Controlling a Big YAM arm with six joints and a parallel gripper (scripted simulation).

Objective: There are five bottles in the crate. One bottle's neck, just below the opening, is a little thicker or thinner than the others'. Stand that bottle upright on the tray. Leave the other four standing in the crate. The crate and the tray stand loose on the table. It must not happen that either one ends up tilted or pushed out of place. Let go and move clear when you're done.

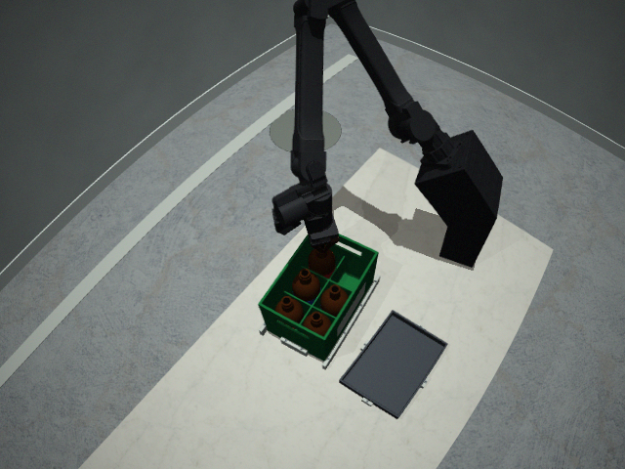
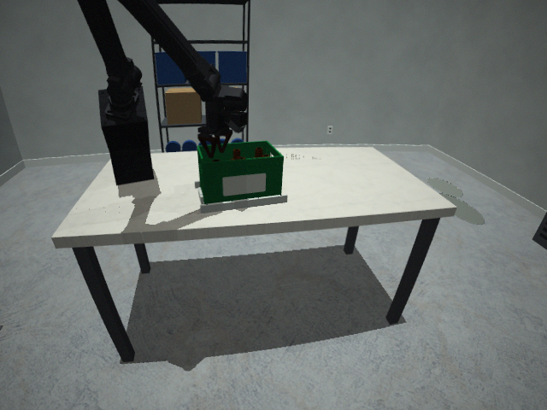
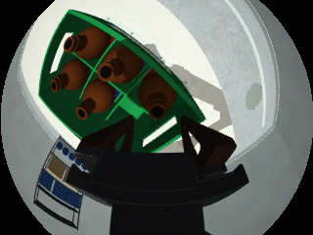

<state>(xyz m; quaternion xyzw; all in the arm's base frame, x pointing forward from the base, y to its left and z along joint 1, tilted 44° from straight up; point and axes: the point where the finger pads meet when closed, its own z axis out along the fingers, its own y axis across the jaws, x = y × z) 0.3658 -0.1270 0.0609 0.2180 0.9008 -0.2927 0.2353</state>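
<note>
Right now my hand is 11 cm above the crate, 7 cm short of it and 6 cm to the right of it. The rest, counted from my hand: tray (33 cm to the left, 18 cm below, 8 cm ahead).
</note>
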